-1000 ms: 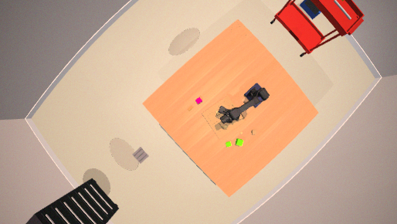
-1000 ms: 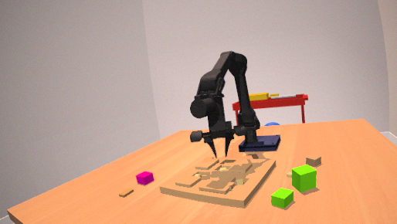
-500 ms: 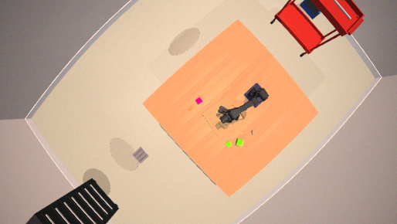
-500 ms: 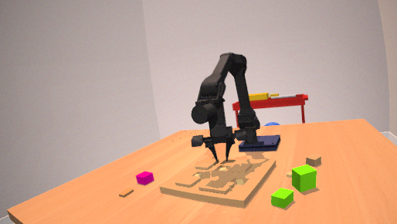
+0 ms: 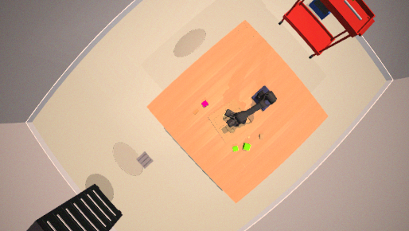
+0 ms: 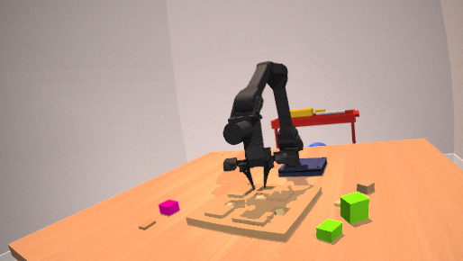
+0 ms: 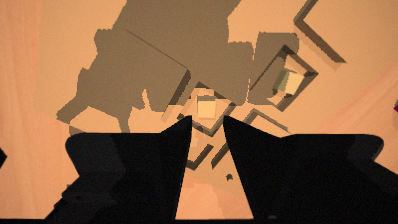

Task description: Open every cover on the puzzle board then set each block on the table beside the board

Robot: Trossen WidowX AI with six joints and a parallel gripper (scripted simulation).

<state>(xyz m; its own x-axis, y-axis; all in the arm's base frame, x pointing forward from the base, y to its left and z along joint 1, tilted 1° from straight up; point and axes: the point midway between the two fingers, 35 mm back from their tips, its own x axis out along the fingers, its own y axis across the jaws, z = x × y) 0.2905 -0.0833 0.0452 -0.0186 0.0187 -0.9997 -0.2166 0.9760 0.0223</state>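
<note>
Right now my gripper tip is 50 mm short of the tan puzzle board, 30 mm above it and 10 mm to the left of it. Also, from my gripper tip: magenta block: 280 mm to the right, 70 mm ahead, 30 mm below; small green block: 230 mm ahead, 200 mm to the left, 30 mm below; large green block: 270 mm to the left, 150 mm ahead, 20 mm below.
</note>
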